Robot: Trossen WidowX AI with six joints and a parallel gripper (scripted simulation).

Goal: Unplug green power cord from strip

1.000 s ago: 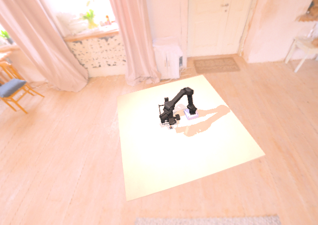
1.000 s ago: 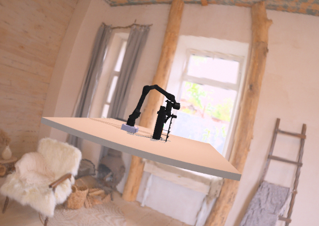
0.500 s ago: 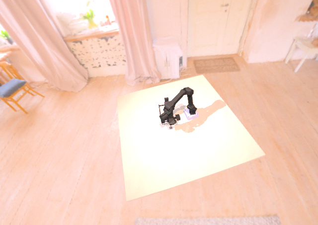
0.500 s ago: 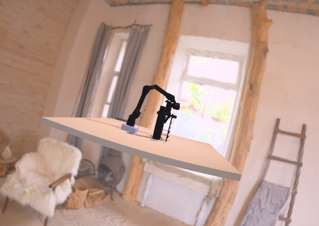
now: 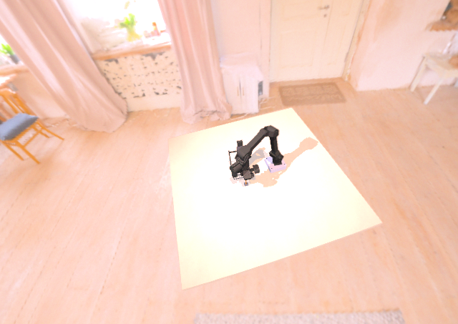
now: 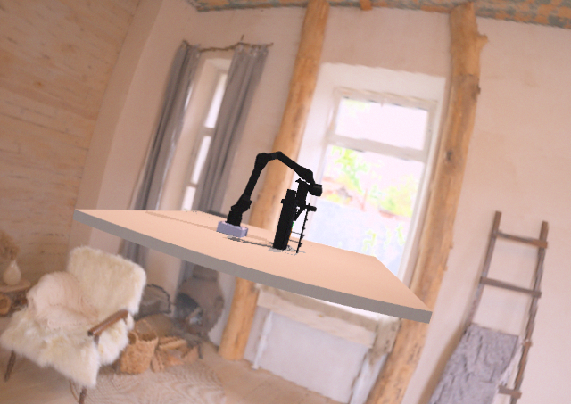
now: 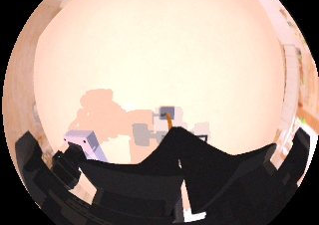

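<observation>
Now: the green plug 11 cm to the right of my gripper tip and 1 cm ahead of it.
</observation>
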